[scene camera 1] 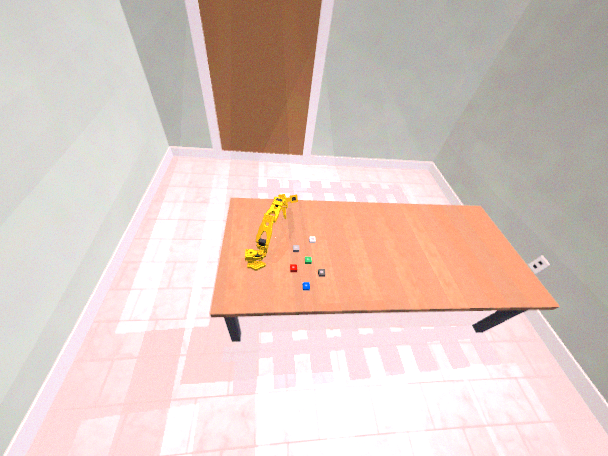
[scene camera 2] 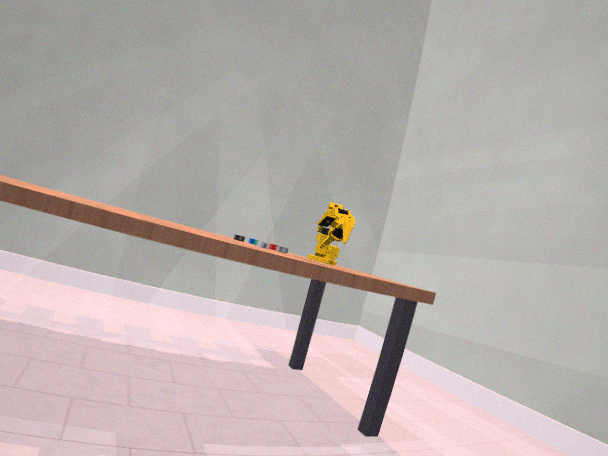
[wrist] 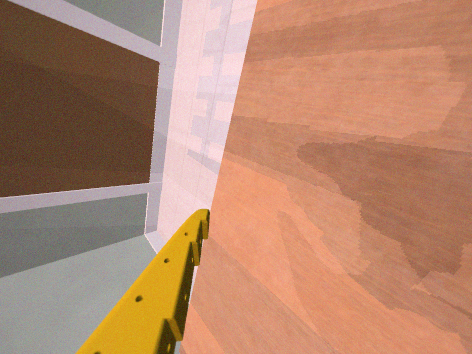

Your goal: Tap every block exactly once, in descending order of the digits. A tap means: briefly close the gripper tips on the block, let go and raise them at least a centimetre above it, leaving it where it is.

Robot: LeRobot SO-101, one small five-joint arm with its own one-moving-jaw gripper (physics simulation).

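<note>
In scene camera 1 a white block (scene camera 1: 312, 239), a light grey block (scene camera 1: 296, 248), a green block (scene camera 1: 308, 260), a red block (scene camera 1: 293, 268) (scene camera 2: 273, 247), a dark grey block (scene camera 1: 321, 272) (scene camera 2: 239, 238) and a blue block (scene camera 1: 306, 286) (scene camera 2: 253, 241) lie apart on the table. Their digits are too small to read. My gripper (scene camera 1: 290, 209) is fully open and empty, raised above the table near its back left edge, away from all the blocks. In the wrist view one notched jaw shows, and no block shows there.
The wooden table (scene camera 1: 400, 250) (scene camera 2: 150, 231) (wrist: 325, 225) carries the arm's base (scene camera 1: 256, 260) (scene camera 2: 324, 257) near its left end, left of the blocks. A brown door (scene camera 1: 260, 75) (wrist: 75, 110) stands in the wall behind the table.
</note>
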